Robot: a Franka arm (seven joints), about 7 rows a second.
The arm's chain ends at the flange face. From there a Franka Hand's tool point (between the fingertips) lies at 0.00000 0.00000 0.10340 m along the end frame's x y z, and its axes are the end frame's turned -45 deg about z.
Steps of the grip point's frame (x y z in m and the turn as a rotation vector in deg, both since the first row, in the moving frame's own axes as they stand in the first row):
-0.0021, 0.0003, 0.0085, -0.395, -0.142, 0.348
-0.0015, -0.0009, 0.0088, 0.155, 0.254, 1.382
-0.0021, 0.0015, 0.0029, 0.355, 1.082, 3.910
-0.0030, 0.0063, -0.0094, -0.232, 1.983, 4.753
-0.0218, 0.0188, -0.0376, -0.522, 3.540, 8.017
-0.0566, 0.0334, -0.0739, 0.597, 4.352, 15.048
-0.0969, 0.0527, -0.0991, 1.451, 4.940, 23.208
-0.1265, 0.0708, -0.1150, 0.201, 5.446, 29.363
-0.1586, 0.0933, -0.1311, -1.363, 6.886, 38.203
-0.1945, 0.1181, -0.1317, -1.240, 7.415, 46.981
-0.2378, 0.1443, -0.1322, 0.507, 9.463, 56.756
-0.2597, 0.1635, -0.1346, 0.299, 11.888, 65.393
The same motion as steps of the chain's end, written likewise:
-0.0016, 0.0010, 0.0085, -0.380, 0.179, 0.348
-0.0018, 0.0009, 0.0088, 0.289, 0.070, 1.382
-0.0014, 0.0043, 0.0029, 1.016, 0.514, 3.910
-0.0006, 0.0087, -0.0093, 1.238, 1.566, 4.753
-0.0076, 0.0322, -0.0374, 2.134, 2.872, 8.017
-0.0220, 0.0693, -0.0736, 3.499, 2.655, 15.048
-0.0372, 0.1128, -0.0987, 4.519, 2.467, 23.208
-0.0476, 0.1447, -0.1145, 3.993, 3.709, 29.363
-0.0582, 0.1813, -0.1304, 3.905, 5.833, 38.203
-0.0669, 0.2238, -0.1309, 4.366, 6.120, 46.981
-0.0815, 0.2757, -0.1309, 7.050, 6.333, 56.756
-0.0876, 0.3040, -0.1326, 8.618, 8.195, 65.393

